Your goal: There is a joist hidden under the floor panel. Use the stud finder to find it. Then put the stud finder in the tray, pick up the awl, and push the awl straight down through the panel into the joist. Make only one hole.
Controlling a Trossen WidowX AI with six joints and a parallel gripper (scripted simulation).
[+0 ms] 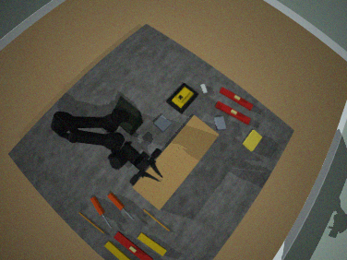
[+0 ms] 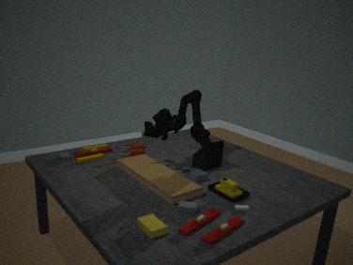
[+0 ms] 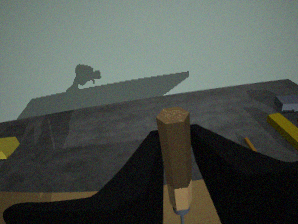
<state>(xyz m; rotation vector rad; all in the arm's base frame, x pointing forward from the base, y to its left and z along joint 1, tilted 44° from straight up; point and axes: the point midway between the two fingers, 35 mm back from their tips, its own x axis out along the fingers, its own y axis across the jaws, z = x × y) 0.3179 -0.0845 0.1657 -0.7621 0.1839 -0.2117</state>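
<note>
The awl lies 6 cm below my gripper tip. The rest, counted from my gripper tip: black tray 48 cm to the left, 19 cm below, 15 cm behind; yellow block 47 cm to the left, 34 cm ahead, 19 cm below; yellow stud finder 46 cm to the left, 16 cm below, 15 cm behind.
</note>
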